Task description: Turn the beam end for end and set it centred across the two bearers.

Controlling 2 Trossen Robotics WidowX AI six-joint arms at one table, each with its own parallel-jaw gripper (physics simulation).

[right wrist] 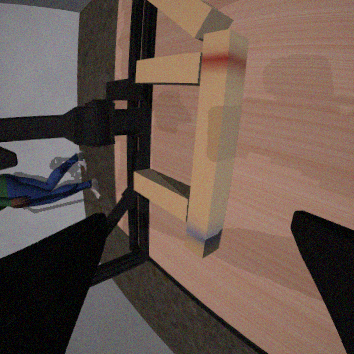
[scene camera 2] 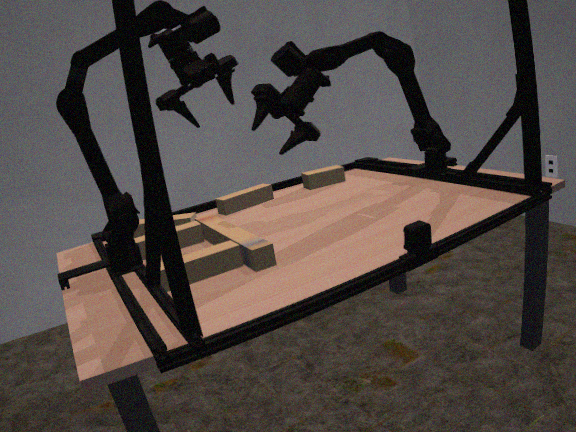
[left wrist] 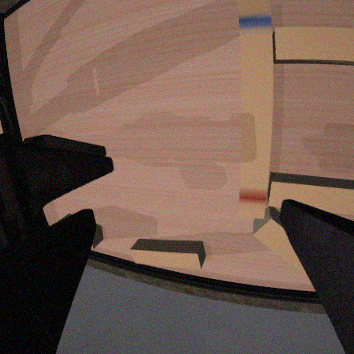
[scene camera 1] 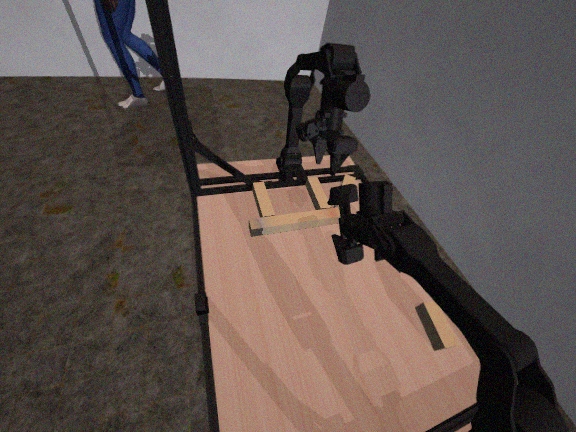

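Seen in the pictures: left gripper, fingertip midpoint: [scene camera 2: 216, 115] [left wrist: 188, 214] [scene camera 1: 324, 169]; right gripper, fingertip midpoint: [right wrist: 201, 222] [scene camera 2: 266, 142] [left wrist: 108, 155] [scene camera 1: 330, 219]; left arm's base at its link origin: [right wrist: 134, 121] [scene camera 2: 126, 268] [scene camera 1: 285, 177]; right arm's base at its link origin: [scene camera 2: 436, 170] [left wrist: 10, 140].
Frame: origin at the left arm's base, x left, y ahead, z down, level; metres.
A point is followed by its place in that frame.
The long wooden beam [scene camera 1: 300, 221] @[x -0.021, y 0.252, z -0.024 m] [scene camera 2: 230, 232] @[x -0.054, y 0.229, z -0.025 m] [left wrist: 256, 100] @[x -0.046, y 0.235, z -0.025 m] [right wrist: 205, 175] @[x -0.053, y 0.240, z -0.025 m] lies across the table-side ends of two parallel blocks, against them. It has a red band near one end and a blue band near the other. The block by the blue end [scene camera 1: 263, 199] @[x -0.126, y 0.131, z -0.025 m] [scene camera 2: 215, 265] @[x -0.147, y 0.152, z -0.001 m] [left wrist: 315, 45] @[x -0.121, y 0.153, z -0.025 m] [right wrist: 161, 194] @[x -0.121, y 0.141, z -0.025 m] and the block by the red end [scene camera 1: 316, 192] @[x 0.090, y 0.126, z -0.025 m] [scene camera 2: 187, 235] @[x 0.077, y 0.169, z -0.008 m] [left wrist: 310, 197] @[x 0.100, y 0.142, z -0.025 m] [right wrist: 167, 68] @[x 0.101, y 0.140, z -0.025 m] look like the bearers. My left gripper [scene camera 1: 326, 167] @[x -0.004, y 0.264, z -0.268 m] [scene camera 2: 215, 115] @[x -0.004, y 0.264, z -0.268 m] [left wrist: 188, 214] @[x -0.004, y 0.264, z -0.268 m] is open and empty, high above the table. My right gripper [scene camera 1: 334, 220] @[x -0.006, y 0.372, z -0.186 m] [scene camera 2: 267, 141] @[x -0.006, y 0.372, z -0.186 m] [right wrist: 201, 222] @[x -0.006, y 0.372, z -0.186 m] is open and empty, also high.
An angled block [scene camera 2: 185, 218] @[x 0.147, y 0.192, z -0.030 m] [left wrist: 282, 245] @[x 0.194, y 0.174, z -0.031 m] [right wrist: 185, 15] @[x 0.177, y 0.182, z -0.031 m] lies close to the beam's red end. Two more blocks [scene camera 2: 245, 198] @[x 0.255, y 0.405, z -0.010 m] [scene camera 2: 324, 177] @[x 0.244, y 0.669, z -0.009 m] lie along the far edge in scene camera 2. A dark frame post [scene camera 1: 172, 90] @[x -0.364, y 0.038, z -0.371 m] [scene camera 2: 150, 165] @[x -0.380, y 0.023, z -0.242 m] rises beside the left arm's base.
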